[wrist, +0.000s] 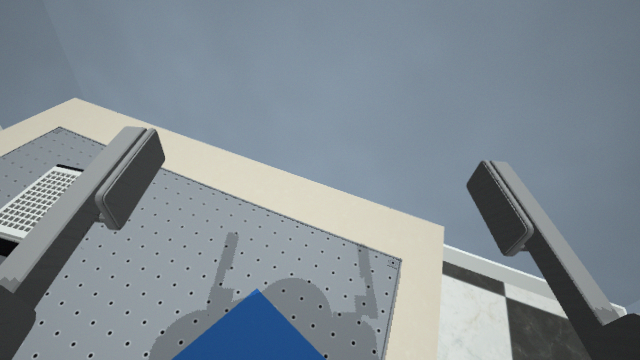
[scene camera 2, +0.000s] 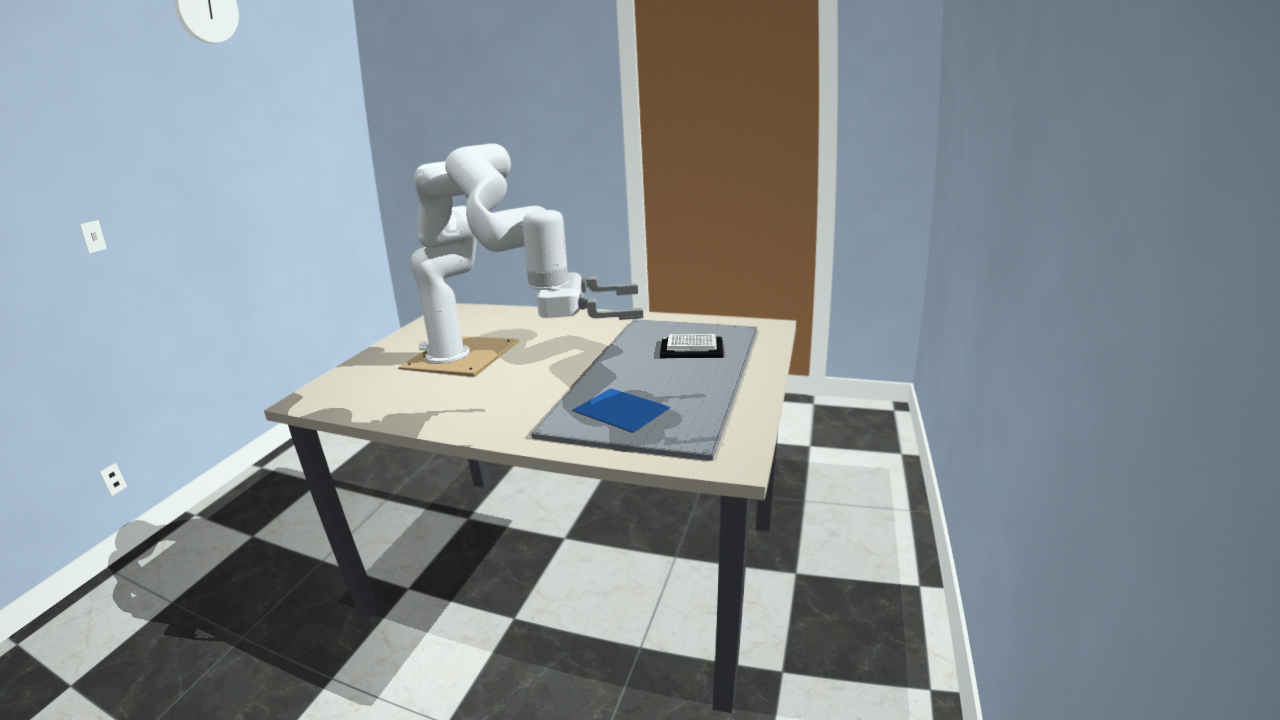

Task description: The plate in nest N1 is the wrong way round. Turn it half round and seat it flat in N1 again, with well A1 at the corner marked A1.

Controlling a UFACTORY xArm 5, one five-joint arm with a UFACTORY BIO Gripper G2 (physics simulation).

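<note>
A white well plate (scene camera 2: pixel 691 341) (wrist: pixel 37 200) sits in a black nest (scene camera 2: pixel 667 352) (wrist: pixel 7 247) at the far end of the grey perforated board. In the wrist view part of the plate and nest is hidden behind the left finger. The A1 mark, the nest's label and the wells' lettering are too small to read. My gripper (scene camera 2: pixel 640 301) (wrist: pixel 316 192) is open with nothing between its fingers. It points level toward the board's side, above the table height and to the left of the plate in the scene view, well apart from it.
The grey perforated board (scene camera 2: pixel 554 427) (wrist: pixel 180 280) lies on the beige table (scene camera 2: pixel 358 394) (wrist: pixel 280 192). A blue square sheet (scene camera 2: pixel 622 410) (wrist: pixel 252 330) lies at the board's near end. The arm stands on a wooden base plate (scene camera 2: pixel 487 353). A brown door (scene camera 2: pixel 729 161) is behind the table.
</note>
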